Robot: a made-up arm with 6 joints. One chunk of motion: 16 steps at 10 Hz.
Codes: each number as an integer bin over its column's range. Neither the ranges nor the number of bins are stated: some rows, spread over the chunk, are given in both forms.
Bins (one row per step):
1: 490 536 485 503 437 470
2: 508 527 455 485 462 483
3: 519 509 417 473 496 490
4: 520 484 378 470 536 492
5: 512 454 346 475 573 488
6: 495 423 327 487 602 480
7: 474 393 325 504 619 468
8: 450 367 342 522 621 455
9: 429 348 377 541 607 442
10: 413 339 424 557 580 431
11: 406 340 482 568 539 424
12: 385 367 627 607 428 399
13: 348 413 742 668 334 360
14: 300 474 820 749 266 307
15: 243 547 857 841 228 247
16: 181 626 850 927 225 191
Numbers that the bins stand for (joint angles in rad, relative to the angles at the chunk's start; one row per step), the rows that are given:
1: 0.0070 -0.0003 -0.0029 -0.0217 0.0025 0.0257
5: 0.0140 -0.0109 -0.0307 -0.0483 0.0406 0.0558
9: -0.0126 -0.0247 -0.0245 0.0145 0.0501 -0.0211
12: -0.0267 -0.0222 0.0255 0.0772 0.0000 -0.0930
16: -0.0920 0.0115 0.0702 0.3815 -0.0569 -0.4407
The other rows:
2: 0.0127 -0.0014 -0.0089 -0.0388 0.0095 0.0474
3: 0.0162 -0.0038 -0.0165 -0.0502 0.0190 0.0591
4: 0.0166 -0.0070 -0.0243 -0.0531 0.0302 0.0625
6: 0.0086 -0.0150 -0.0345 -0.0369 0.0487 0.0424
7: 0.0018 -0.0189 -0.0349 -0.0207 0.0535 0.0223
8: -0.0059 -0.0222 -0.0315 -0.0036 0.0541 0.0006
10: -0.0177 -0.0259 -0.0151 0.0297 0.0426 -0.0395
11: -0.0199 -0.0258 -0.0035 0.0401 0.0311 -0.0512
13: -0.0385 -0.0163 0.0485 0.1352 -0.0264 -0.1582
14: -0.0539 -0.0083 0.0642 0.2123 -0.0454 -0.2468
15: -0.0722 0.0012 0.0716 0.2997 -0.0561 -0.3471

